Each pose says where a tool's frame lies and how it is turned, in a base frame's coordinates. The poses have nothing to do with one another.
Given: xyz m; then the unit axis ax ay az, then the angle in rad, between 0 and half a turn.
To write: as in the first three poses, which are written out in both.
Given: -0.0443, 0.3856, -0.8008, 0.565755, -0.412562, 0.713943, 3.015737
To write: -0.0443, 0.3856, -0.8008, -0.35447, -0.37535, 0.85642, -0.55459, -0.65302, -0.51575
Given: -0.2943, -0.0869, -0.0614, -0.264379, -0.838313, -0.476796, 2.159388
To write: -0.2943, -0.0869, -0.0614, -0.44649, -0.05188, 0.89328, 0.74124, 0.53775, 0.40173
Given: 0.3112, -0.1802, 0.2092, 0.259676, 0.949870, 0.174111, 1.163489
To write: 0.3112, -0.1802, 0.2092, 0.43686, 0.30881, -0.84486, -0.01092, 0.94097, 0.33830
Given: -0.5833, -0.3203, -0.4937, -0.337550, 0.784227, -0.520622, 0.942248
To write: -0.5833, -0.3203, -0.4937, 0.63492, -0.53019, -0.56194, 0.31205, 0.84137, -0.44126
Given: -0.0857, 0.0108, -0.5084, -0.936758, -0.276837, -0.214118, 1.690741
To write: -0.0857, 0.0108, -0.5084, 0.86286, 0.07778, 0.49942, 0.50294, -0.03385, -0.86366
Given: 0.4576, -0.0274, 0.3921, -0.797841, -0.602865, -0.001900, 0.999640
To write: 0.4576, -0.0274, 0.3921, 0.83303, 0.21937, 0.50787, 0.22256, 0.70757, -0.67068
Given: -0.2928, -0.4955, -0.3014, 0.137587, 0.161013, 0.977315, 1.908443
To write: -0.2928, -0.4955, -0.3014, -0.30607, 0.95162, 0.02709, -0.89264, -0.29675, 0.33931
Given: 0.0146, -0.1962, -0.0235, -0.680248, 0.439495, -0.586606, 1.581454
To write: 0.0146, -0.1962, -0.0235, 0.45701, -0.88872, -0.03618, 0.28442, 0.18456, -0.94077
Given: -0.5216, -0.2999, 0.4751, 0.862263, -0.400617, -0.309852, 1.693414
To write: -0.5216, -0.2999, 0.4751, 0.71212, -0.69521, 0.09776, -0.08016, 0.05781, 0.99510
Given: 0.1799, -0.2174, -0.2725, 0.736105, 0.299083, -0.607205, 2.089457
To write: 0.1799, -0.2174, -0.2725, 0.31474, -0.19806, -0.92829, 0.85664, -0.36192, 0.36767
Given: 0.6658, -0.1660, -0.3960, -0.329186, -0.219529, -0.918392, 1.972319
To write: 0.6658, -0.1660, -0.3960, -0.24011, -0.74484, 0.62254, 0.94586, -0.32379, -0.02260
